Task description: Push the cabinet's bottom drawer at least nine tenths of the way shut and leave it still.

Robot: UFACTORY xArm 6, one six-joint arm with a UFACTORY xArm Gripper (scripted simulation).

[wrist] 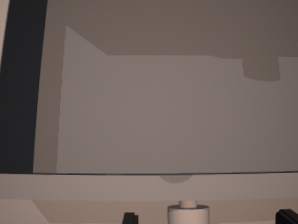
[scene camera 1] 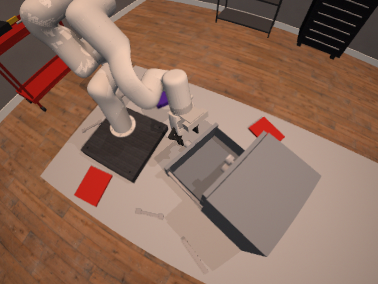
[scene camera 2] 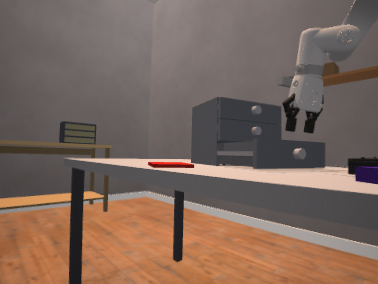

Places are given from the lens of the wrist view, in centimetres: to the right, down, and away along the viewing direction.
bottom drawer [wrist: 148, 98]: 0, -1, 27
